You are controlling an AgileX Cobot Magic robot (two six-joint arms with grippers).
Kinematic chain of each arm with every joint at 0, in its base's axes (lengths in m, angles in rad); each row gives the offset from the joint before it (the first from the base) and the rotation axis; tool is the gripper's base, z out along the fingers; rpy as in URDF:
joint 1: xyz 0 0 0.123 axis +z
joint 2: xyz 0 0 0 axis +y
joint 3: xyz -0.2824 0 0.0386 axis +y
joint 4: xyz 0.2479 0 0.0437 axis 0.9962 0 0.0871
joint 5: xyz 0 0 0 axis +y
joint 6: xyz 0.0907 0 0.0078 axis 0.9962 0 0.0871
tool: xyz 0 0 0 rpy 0 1.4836 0
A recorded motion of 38 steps. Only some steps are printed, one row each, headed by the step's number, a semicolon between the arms.
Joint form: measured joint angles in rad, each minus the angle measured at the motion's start. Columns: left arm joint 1, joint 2, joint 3, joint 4, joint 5, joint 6; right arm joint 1, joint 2, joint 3, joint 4, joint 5, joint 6.
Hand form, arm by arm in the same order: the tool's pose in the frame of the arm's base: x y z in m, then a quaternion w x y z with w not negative. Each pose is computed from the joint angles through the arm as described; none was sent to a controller.
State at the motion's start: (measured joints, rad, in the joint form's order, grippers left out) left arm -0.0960 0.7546 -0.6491 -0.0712 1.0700 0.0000; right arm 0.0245 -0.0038 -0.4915 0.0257 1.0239 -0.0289
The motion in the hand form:
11: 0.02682 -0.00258 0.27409 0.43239 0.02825 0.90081 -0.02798; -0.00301 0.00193 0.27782 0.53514 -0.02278 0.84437 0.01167
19: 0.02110 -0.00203 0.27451 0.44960 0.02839 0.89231 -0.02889; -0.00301 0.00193 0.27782 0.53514 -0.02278 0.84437 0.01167
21: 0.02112 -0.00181 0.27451 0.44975 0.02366 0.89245 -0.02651; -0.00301 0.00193 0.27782 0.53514 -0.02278 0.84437 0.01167
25: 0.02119 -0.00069 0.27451 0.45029 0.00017 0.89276 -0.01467; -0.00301 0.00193 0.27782 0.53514 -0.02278 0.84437 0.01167
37: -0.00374 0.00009 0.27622 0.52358 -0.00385 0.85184 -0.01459; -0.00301 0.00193 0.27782 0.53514 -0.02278 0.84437 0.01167
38: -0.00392 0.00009 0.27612 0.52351 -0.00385 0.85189 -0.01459; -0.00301 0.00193 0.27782 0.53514 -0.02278 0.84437 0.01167
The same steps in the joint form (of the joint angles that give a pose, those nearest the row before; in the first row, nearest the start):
11: 0.0000 -0.5518 0.1537 0.0712 -0.0157 -0.0333; 0.0000 0.0000 0.0000 0.0000 0.0000 0.0000
19: 0.0000 -0.5910 0.1558 0.0712 -0.0169 -0.0324; 0.0000 0.0000 0.0000 0.0000 0.0000 0.0000
21: 0.0107 -0.5910 0.1558 0.0712 -0.0169 -0.0323; 0.0000 0.0000 0.0000 0.0000 0.0000 0.0000
25: 0.0632 -0.5910 0.1558 0.0713 -0.0170 -0.0325; 0.0000 0.0000 0.0000 0.0000 0.0000 0.0000
37: 0.0726 -0.7554 0.1557 0.0712 -0.0204 -0.0324; 0.0000 0.0000 0.0000 0.0000 0.0000 0.0000
38: 0.0727 -0.7564 0.1558 0.0712 -0.0193 -0.0324; 0.0000 0.0000 0.0000 0.0000 0.0000 0.0000

